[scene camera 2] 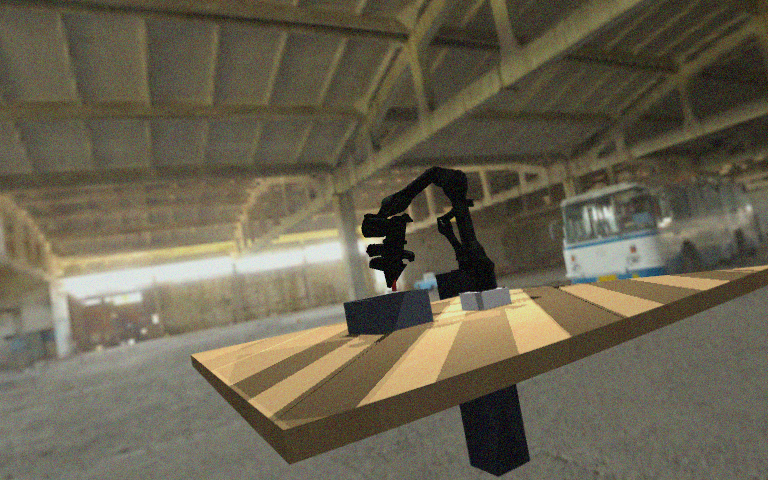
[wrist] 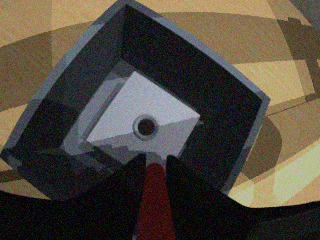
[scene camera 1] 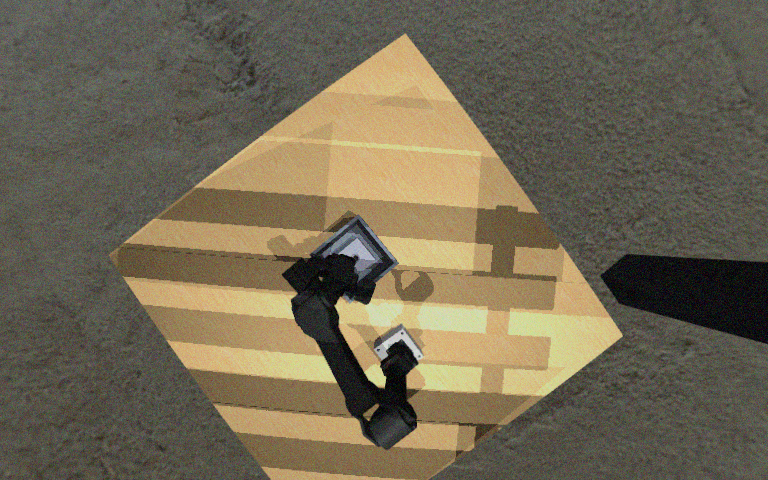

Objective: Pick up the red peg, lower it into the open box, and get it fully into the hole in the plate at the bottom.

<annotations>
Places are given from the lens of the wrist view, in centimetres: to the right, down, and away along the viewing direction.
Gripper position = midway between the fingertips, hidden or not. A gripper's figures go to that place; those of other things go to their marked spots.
gripper (wrist: 156, 160): 0, 3, 9
dark box (wrist: 52, 153): -13, 4, 15
pale plate (wrist: 140, 100): -2, -2, 16
The marked spots on the pale plate and the dark box are 12 cm apart.
</annotations>
